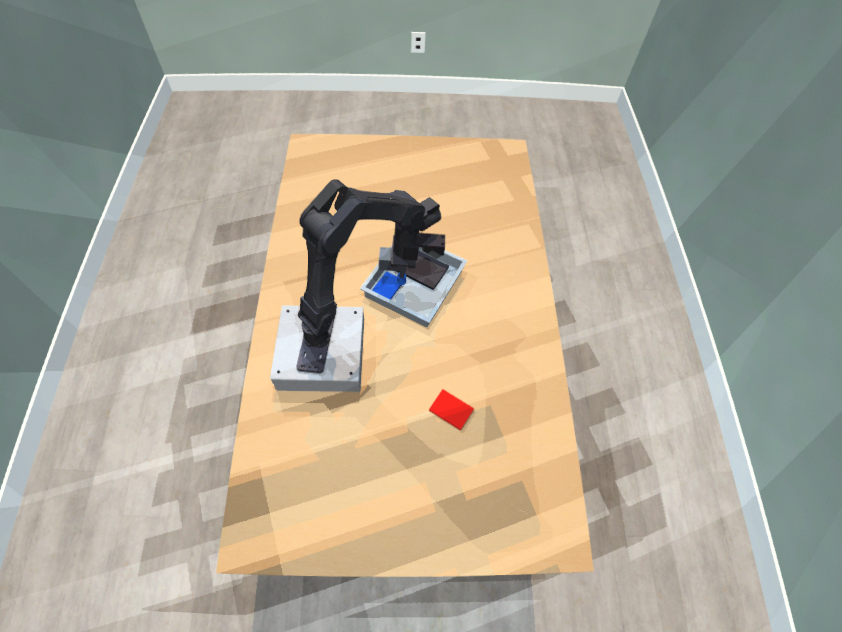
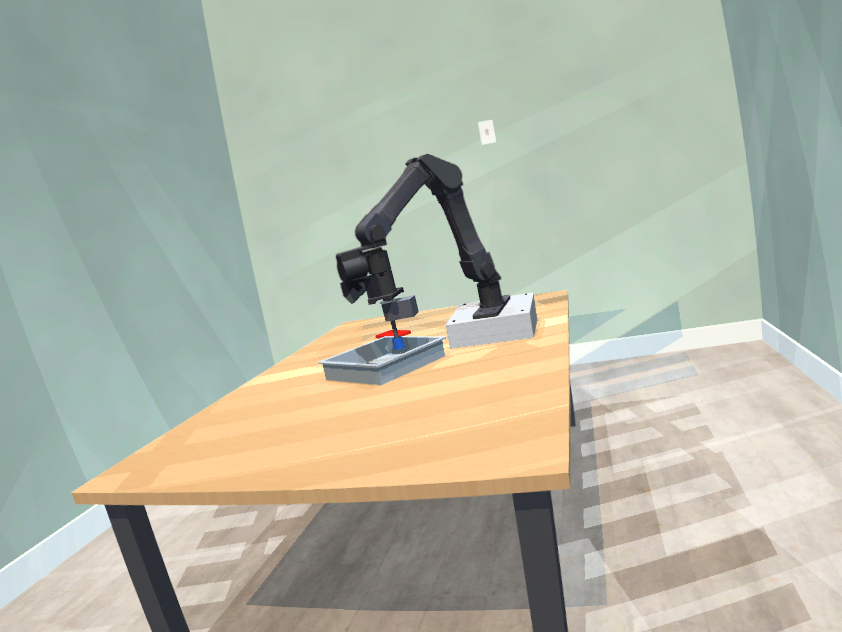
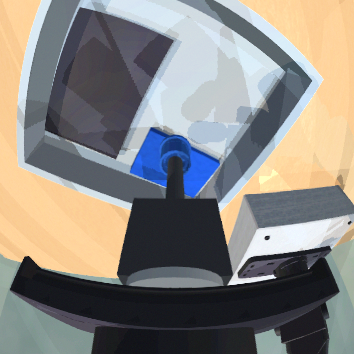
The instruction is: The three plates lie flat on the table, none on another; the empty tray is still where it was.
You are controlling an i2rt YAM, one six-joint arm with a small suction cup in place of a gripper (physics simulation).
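Frame: origin at the arm's base, x ahead, y up, z right, level; metres.
Where they show: hand, its tool point: [image 1: 401,281] [image 2: 399,347] [image 3: 174,148]; arm's base, origin of its link: [image 1: 317,338] [image 2: 492,308] [image 3: 287,260].
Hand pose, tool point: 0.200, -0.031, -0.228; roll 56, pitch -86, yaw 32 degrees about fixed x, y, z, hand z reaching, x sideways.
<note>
Each offset is from my tool point to the top centre of the thing, as dx, dy, dz. Level surfaces: height alone.
A blue plate @[-0.042, -0.031, +0.003] [image 1: 385,286] [image 3: 204,171] [image 2: 397,345] lies flat in the near corner of the grey tray @[+0.037, +0.006, -0.026] [image 1: 416,315] [image 2: 367,373] [image 3: 84,173]. A dark brown plate @[+0.053, -0.030, -0.080] [image 1: 430,270] [image 3: 98,81] lies in the tray's other half. A red plate @[+0.173, -0.034, +0.361] [image 1: 450,409] [image 2: 387,334] lies flat on the table, apart from the tray. My suction cup [image 3: 175,152] [image 1: 401,277] [image 2: 396,337] points straight down over the blue plate, close above it or just touching. It holds nothing.
The arm's grey base block [image 1: 343,347] [image 2: 493,330] [image 3: 291,225] stands on the wooden table @[dy -0.044] [image 1: 407,509] [image 2: 407,435] just beside the tray. The tray's walls rise around the cup.
</note>
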